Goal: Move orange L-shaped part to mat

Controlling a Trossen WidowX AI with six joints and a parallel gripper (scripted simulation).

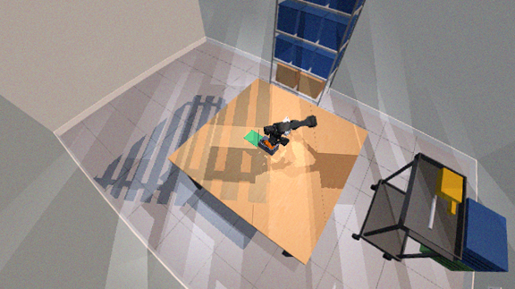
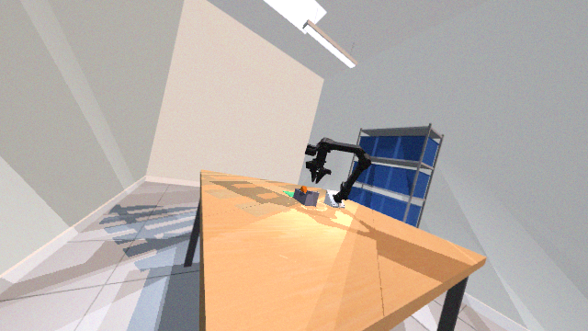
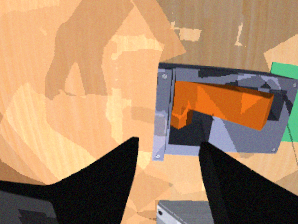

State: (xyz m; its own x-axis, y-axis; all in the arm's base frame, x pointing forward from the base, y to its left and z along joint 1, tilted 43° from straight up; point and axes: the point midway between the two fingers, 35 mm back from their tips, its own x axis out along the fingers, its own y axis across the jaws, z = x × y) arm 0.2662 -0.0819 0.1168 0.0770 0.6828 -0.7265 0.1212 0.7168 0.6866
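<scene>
Right now my gripper tip is 100 mm above the orange L-shaped part, 40 mm to the left of it and 10 mm past it. Round my gripper tip: green mat 220 mm to the right, 160 mm below, 30 mm behind.
</scene>
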